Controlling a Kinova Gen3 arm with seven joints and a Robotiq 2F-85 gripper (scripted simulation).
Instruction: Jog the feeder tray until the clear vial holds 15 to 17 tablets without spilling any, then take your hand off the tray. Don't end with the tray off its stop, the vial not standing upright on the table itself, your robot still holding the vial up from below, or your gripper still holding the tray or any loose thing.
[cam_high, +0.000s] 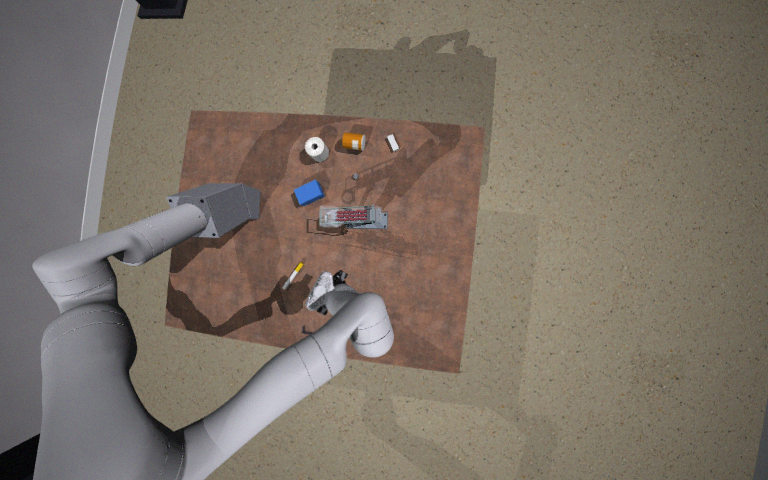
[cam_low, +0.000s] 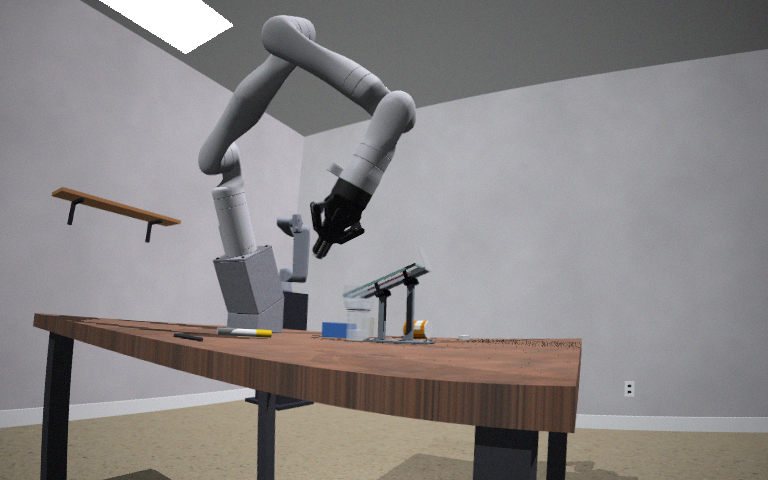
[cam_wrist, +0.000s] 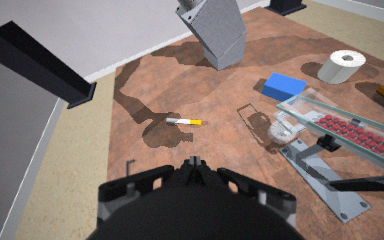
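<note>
Now: hand 50 mm short of the feeder tray, 220 mm to the right of it and 30 mm above it. Also, from my hand: clear vial: 50 mm behind, 210 mm to the left, 140 mm below; then black hex key: 100 mm behind, 230 mm to the right, 180 mm below; then yellow marker: 180 mm behind, 10 mm to the right, 180 mm below.
</note>
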